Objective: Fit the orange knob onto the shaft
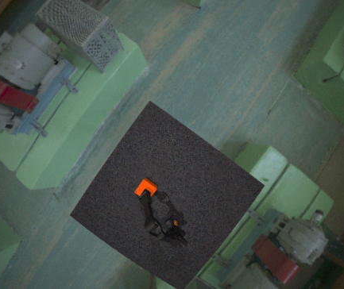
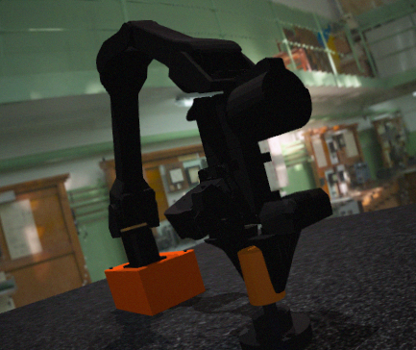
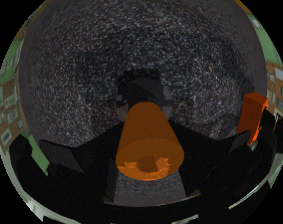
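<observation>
The orange knob is 20 mm above my gripper tip. The rest, counted from my gripper tip: dark shaft pedestal: 40 mm below.
</observation>
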